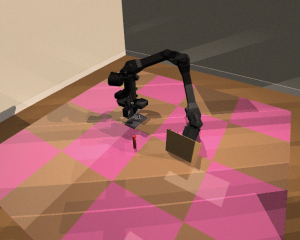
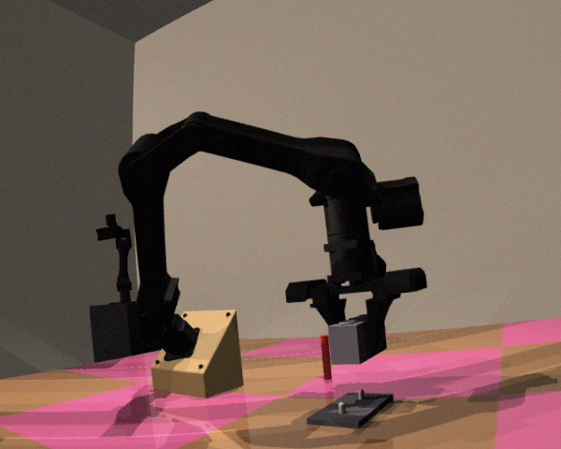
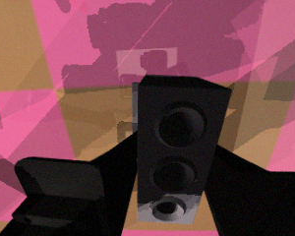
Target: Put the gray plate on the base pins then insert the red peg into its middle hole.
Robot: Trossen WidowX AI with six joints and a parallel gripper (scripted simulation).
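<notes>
Now: gripper tip 16 cm to the right of the red peg, 10 cm past it and 4 cm above it. Also, from my gripper tip: gray plate (3 cm above).
</notes>
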